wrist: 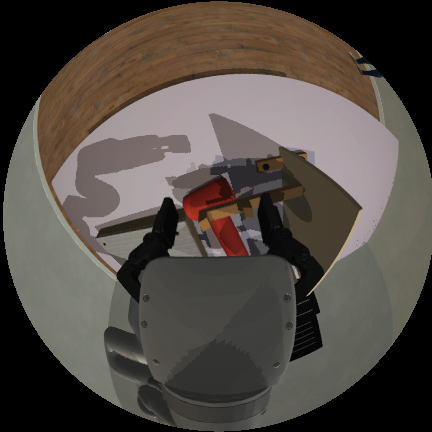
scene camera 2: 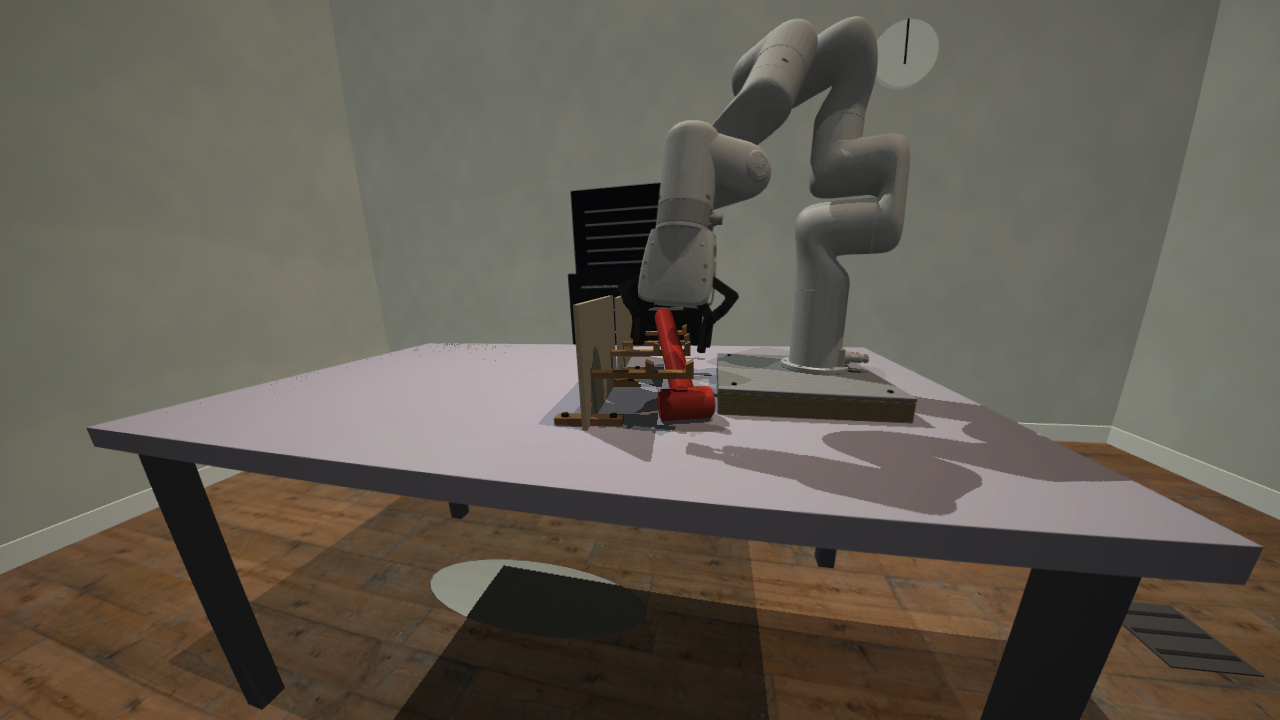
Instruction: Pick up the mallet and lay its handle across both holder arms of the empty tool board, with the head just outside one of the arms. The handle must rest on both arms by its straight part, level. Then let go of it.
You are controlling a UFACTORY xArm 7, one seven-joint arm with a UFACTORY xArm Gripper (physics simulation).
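Frame: origin at the arm's base, x ahead, y left, z up, level; metres.
Where they show: gripper, between the fingertips: (wrist: pixel 216 203) (scene camera 2: pixel 668 348); arm's base, origin of its link: (scene camera 2: pixel 813 367).
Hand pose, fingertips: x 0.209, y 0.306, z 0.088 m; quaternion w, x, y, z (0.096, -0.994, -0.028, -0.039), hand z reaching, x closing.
Observation:
Things, the pixels of their top centre, and the offset from my fingertips. "spot": a spot on its surface instead.
- second panel, a spot on its surface: (scene camera 2: pixel 619 313) spot: dx +0.207, dy -0.268, dz +0.020 m
- wooden foot, centre of its top: (scene camera 2: pixel 589 416) (wrist: pixel 284 162) dx +0.133, dy +0.009, dz -0.115 m
The red mallet (scene camera 2: pixel 672 349) (wrist: pixel 207 197) has its head low on the near side of the nearest wooden holder arm (scene camera 2: pixel 619 372) (wrist: pixel 285 194). Its handle slants upward away from the head, not level. The handle crosses near that arm's outer end; whether it rests on the arm is unclear, and its far end is hidden by the gripper body in the wrist view. The upright tool board (scene camera 2: pixel 591 344) (wrist: pixel 325 210) stands left of the mallet in the scene view. My gripper (scene camera 2: pixel 669 344) (wrist: pixel 216 203) is open and empty, pointing down, with its fingers spread on either side of the handle's line.
More wooden arms (scene camera 2: pixel 648 343) and a second panel (scene camera 2: pixel 619 313) show farther back. The robot's base plate (scene camera 2: pixel 805 404) (wrist: pixel 187 240) lies close to the mallet, opposite the board. A wooden foot (scene camera 2: pixel 569 419) (wrist: pixel 271 164) is under the board. A black cabinet (scene camera 2: pixel 608 232) stands behind the table.

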